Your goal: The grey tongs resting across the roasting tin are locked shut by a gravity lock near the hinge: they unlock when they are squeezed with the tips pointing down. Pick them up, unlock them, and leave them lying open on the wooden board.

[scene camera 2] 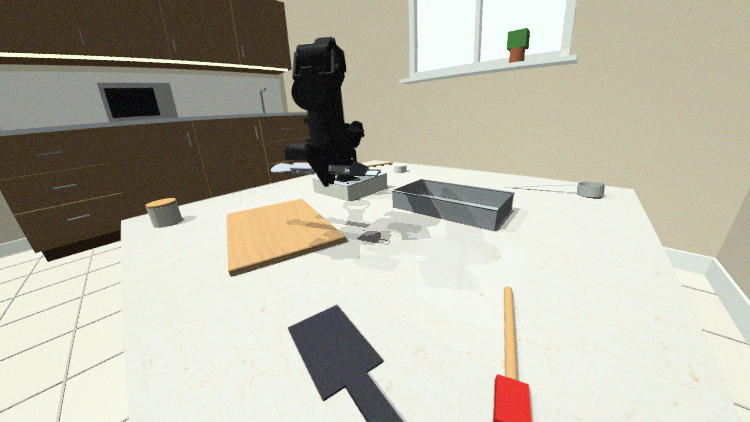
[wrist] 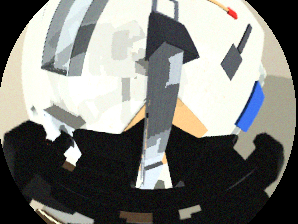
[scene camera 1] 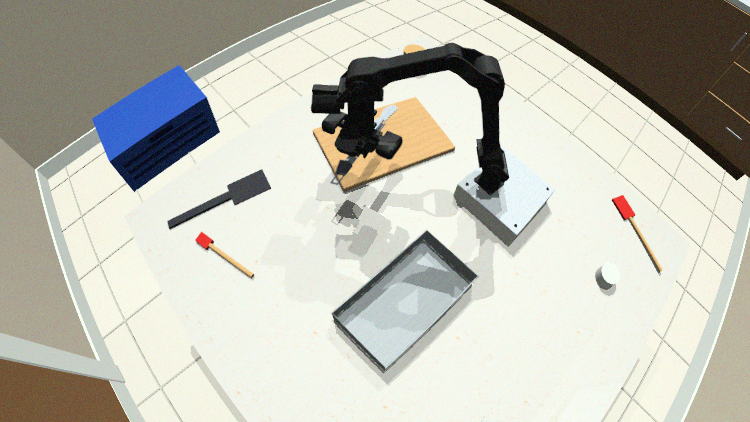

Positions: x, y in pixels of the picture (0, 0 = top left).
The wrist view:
my gripper: 153, 121
wooden board: 183, 118
